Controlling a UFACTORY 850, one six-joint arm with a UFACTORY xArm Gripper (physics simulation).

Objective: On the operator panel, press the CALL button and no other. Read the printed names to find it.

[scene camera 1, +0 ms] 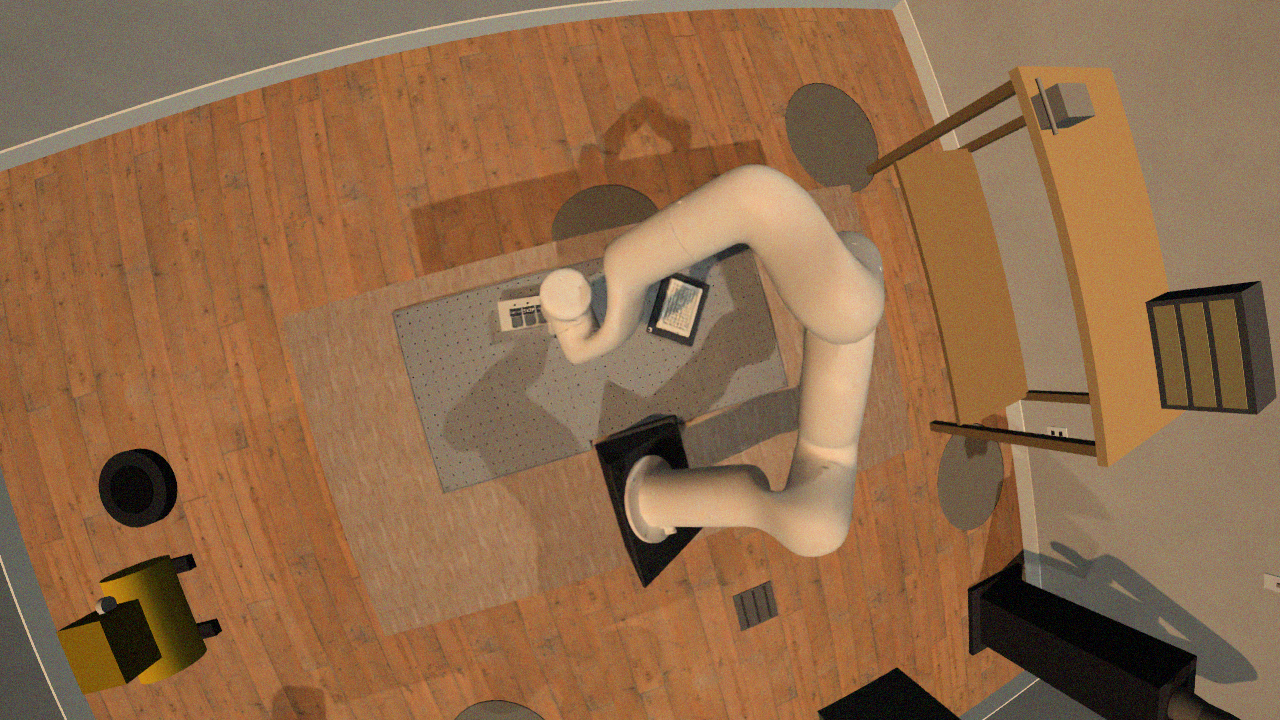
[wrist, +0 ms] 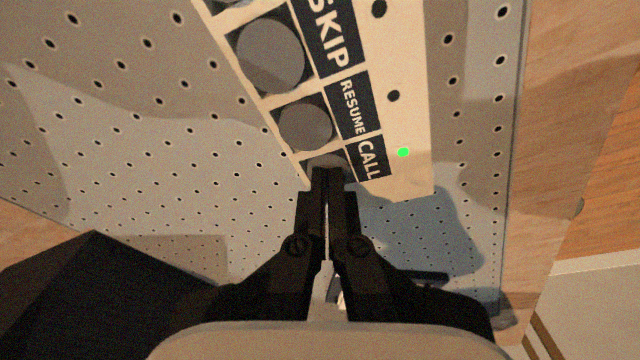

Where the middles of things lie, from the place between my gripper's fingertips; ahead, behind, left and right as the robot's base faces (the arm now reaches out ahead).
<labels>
The call button (wrist: 336,159) lies 10 mm to the left of my hand. Round my hand: cream operator panel (wrist: 370,70): 20 mm ahead, 50 mm to the left, 20 mm below; then skip button (wrist: 271,55): 10 mm ahead, 70 mm to the left; then resume button (wrist: 306,124): 10 mm ahead, 40 mm to the left.
</labels>
